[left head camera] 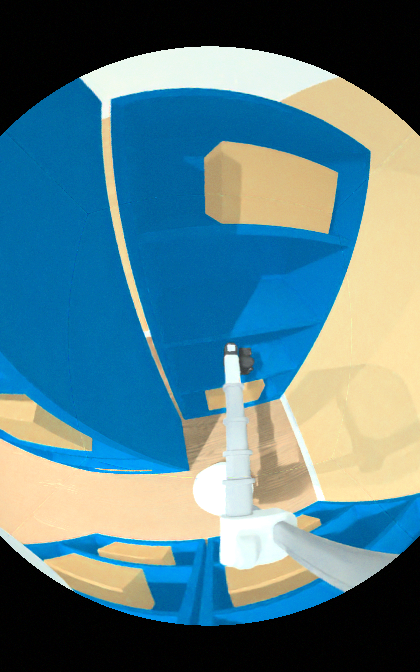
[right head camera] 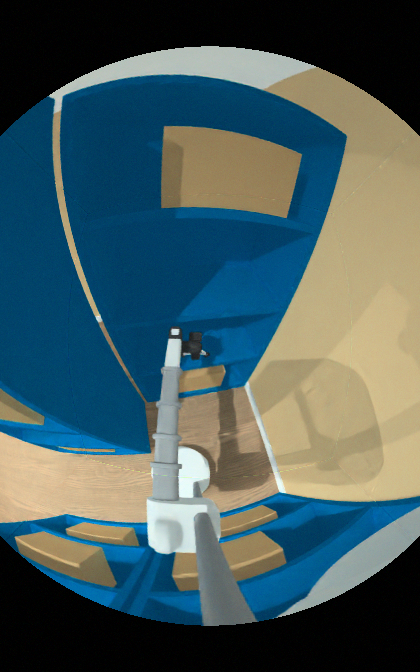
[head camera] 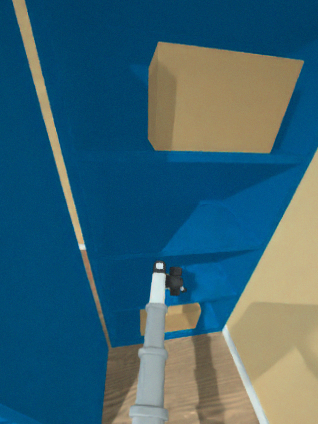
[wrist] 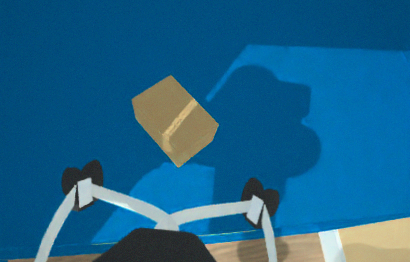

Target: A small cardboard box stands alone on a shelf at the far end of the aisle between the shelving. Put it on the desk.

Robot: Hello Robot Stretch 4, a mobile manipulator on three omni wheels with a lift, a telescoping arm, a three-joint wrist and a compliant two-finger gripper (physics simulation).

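Frame: origin at the robot's base, x right, y ahead, z up, level; metres.
Seen in the pictures: gripper, between the fingertips: [wrist: 174,185].
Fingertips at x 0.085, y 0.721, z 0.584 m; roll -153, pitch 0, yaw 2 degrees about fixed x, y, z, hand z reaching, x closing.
Note:
Pixels of each thing's top centre, then the offset from my fingertips to it. Level surfaces: height alone.
- small cardboard box, centre of its top: [wrist: 175,111] dx -0.014, dy +0.094, dz -0.028 m
- blue shelf, height of its surface: dz -0.078 m
- large box, centre of its top: [head camera: 214,64] dx +0.060, dy +0.140, dz +1.106 m
The small cardboard box [wrist: 175,117] with a lighter tape strip lies on the blue shelf [wrist: 355,150], turned at an angle in the wrist view. It does not show in the head views, where the arm and gripper cover that part of the shelf. My gripper [wrist: 174,185] [head camera: 176,282] [left head camera: 246,361] [right head camera: 194,346] is open, with nothing between its fingertips. It points down over the shelf, and the box appears just beyond the fingertips, a little left of centre between them. The fingers are mostly hidden in the head views. The desk does not show.
A large box [head camera: 220,100] [left head camera: 285,192] [right head camera: 230,170] stands on an upper shelf, and another box [head camera: 184,317] [right head camera: 205,378] on the bottom one. A blue panel [head camera: 40,280] rises at left, a tan wall [head camera: 285,355] at right. More shelving with boxes shows below the arm in the side head views.

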